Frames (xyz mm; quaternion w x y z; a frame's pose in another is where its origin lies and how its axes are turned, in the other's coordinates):
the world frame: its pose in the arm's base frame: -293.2 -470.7 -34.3 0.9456 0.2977 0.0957 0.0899
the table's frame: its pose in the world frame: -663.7 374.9 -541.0 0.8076 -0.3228 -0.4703 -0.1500
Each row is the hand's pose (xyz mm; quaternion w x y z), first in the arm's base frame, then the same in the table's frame.
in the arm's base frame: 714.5 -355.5 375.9 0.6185 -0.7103 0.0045 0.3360
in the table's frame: 1710.4 364.1 -807.1 0.5326 -0.5120 0.0826 0.6689
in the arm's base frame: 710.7 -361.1 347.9 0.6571 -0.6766 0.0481 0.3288
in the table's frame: 1691.0 355.9 -826.8 0.5528 -0.4899 0.1425 0.6589
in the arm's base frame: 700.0 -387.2 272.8 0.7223 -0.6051 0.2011 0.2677
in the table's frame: 1642.0 323.4 -881.4 0.5671 -0.4707 0.3209 0.5949
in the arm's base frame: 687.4 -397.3 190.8 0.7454 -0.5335 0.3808 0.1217
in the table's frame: 1582.4 304.8 -936.8 0.5484 -0.4874 0.5122 0.4464
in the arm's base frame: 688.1 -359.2 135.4 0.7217 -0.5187 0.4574 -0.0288
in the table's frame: 1534.8 337.4 -971.4 0.5261 -0.5414 0.5824 0.3016
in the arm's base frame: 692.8 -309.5 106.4 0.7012 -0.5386 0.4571 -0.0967
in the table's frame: 1504.0 383.8 -986.5 0.5201 -0.5842 0.5739 0.2426
